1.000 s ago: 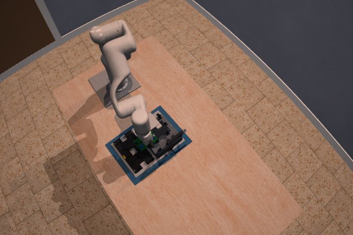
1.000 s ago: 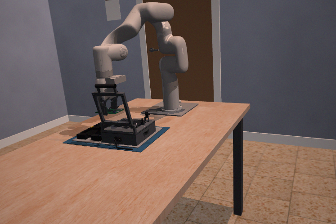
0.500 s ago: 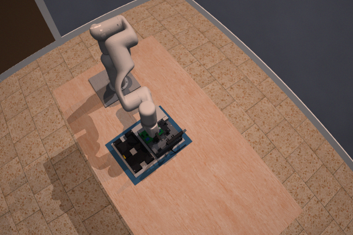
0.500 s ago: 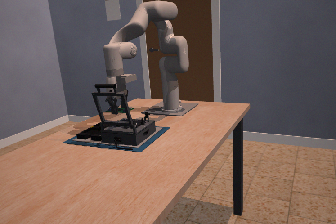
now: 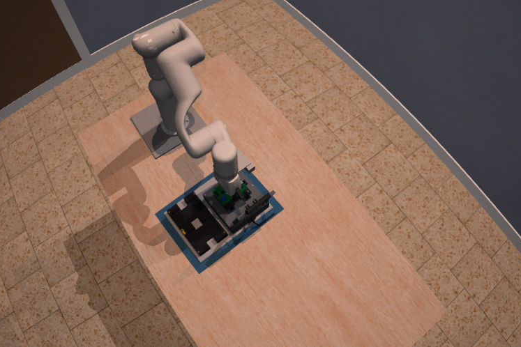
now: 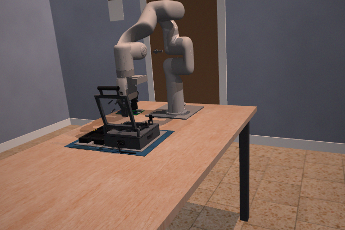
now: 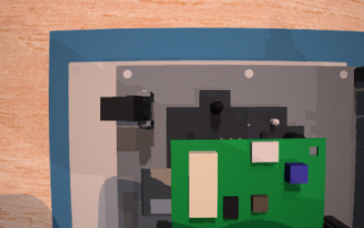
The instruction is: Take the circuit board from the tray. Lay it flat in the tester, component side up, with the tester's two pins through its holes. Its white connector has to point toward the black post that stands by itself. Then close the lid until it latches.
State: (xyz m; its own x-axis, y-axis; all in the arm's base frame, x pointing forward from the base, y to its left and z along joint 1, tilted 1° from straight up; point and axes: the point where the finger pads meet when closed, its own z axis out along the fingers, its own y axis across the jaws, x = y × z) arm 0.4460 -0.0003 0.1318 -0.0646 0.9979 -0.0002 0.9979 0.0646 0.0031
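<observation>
The tester lid lies 120 mm ahead of my hand, 50 mm above it and 20 mm to the left of it. The rest, counted from my hand: green circuit board right at my hand.
</observation>
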